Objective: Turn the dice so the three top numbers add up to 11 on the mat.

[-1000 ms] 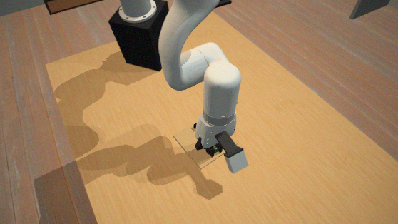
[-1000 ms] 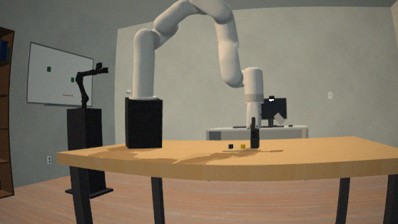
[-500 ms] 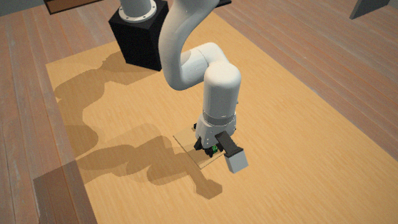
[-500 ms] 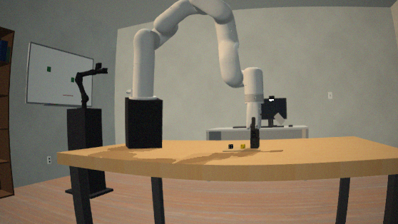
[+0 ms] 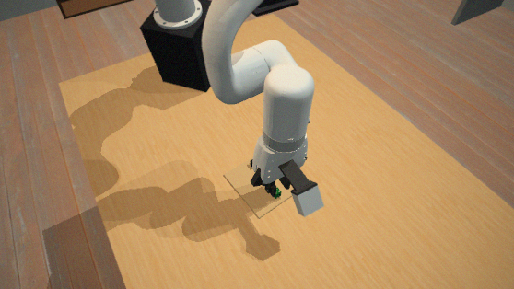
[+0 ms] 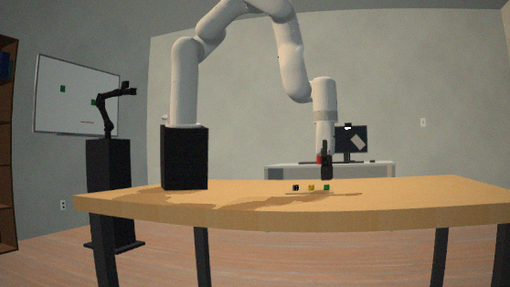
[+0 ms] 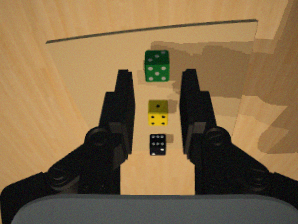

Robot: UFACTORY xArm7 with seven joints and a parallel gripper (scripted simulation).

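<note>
The green die lies 4 cm below my hand. Also, from my hand: black die 10 cm behind, 4 cm below; yellow die 5 cm behind, 4 cm below; tan mat 5 cm below, 5 cm behind.
</note>
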